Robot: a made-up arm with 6 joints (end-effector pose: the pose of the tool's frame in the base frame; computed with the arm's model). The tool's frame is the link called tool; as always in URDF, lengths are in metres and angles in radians. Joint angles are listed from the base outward.
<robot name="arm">
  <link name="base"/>
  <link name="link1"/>
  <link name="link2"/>
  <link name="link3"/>
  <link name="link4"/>
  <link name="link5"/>
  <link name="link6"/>
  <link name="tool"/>
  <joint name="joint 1" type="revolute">
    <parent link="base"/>
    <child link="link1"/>
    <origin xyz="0 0 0.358" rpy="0 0 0"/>
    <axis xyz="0 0 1"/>
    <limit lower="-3.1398" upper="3.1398" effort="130" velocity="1"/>
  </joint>
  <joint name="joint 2" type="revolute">
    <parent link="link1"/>
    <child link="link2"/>
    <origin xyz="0 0 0" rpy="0 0 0"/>
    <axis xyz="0 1 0"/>
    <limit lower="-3.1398" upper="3.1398" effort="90" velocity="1.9"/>
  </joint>
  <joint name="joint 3" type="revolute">
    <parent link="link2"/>
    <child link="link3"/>
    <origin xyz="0 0 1.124" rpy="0 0 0"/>
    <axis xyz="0 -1 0"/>
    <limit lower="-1.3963" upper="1.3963" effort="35" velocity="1.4"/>
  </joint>
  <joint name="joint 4" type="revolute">
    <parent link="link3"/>
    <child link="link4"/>
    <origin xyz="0 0 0" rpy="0 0 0"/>
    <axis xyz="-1 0 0"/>
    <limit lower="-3.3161" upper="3.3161" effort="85" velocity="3"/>
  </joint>
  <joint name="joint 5" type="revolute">
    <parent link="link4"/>
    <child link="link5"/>
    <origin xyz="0.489 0 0" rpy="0 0 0"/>
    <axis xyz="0 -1 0"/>
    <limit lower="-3.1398" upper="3.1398" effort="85" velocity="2.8"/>
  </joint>
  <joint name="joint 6" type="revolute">
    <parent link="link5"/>
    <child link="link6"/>
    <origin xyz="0 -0.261 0" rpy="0 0 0"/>
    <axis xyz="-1 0 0"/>
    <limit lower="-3.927" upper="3.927" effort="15" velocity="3.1"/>
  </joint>
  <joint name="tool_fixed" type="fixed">
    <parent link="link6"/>
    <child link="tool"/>
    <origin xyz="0 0 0" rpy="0 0 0"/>
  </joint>
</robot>
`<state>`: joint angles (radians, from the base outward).
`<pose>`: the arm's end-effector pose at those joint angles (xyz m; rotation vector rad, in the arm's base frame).
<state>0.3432 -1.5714 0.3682 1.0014 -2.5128 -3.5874</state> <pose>-1.3702 -0.6391 0.7342 -2.0330 0.7227 0.5866</pose>
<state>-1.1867 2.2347 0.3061 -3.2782 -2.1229 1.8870</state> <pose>0.5198 -0.5959 -0.8051 0.8943 -0.9121 -1.0159</pose>
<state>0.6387 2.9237 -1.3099 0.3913 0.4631 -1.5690</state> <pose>0.0871 -0.2358 -0.3513 1.0228 -1.9960 1.8425</pose>
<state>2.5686 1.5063 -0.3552 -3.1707 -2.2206 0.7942</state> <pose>-0.9723 0.3168 -0.0402 -1.0191 -2.5827 -1.2714</pose>
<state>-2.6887 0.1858 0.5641 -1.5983 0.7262 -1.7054</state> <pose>-0.6788 -0.3383 1.4008 -0.3460 -2.7563 0.5178</pose>
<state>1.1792 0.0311 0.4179 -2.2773 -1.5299 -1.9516</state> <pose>0.0582 0.5848 1.4821 -0.1914 -2.4726 -0.1565</pose>
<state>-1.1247 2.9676 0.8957 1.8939 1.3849 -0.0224</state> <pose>0.1510 -0.1237 -1.2968 0.4623 0.2135 0.7969</pose>
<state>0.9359 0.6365 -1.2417 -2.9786 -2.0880 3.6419</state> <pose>0.0772 0.5390 0.8086 -0.2890 -0.4289 1.0098</pose>
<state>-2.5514 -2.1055 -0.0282 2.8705 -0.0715 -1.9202</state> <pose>1.1913 0.4953 0.1789 2.1807 0.0666 1.4269</pose>
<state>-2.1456 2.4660 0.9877 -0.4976 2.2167 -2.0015</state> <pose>-0.5318 -0.3991 -1.0175 0.0129 -2.0734 -1.0057</pose>
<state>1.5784 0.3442 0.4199 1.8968 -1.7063 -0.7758</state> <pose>-0.0900 0.8475 1.6996 -0.6886 -0.2459 -0.2571</pose>
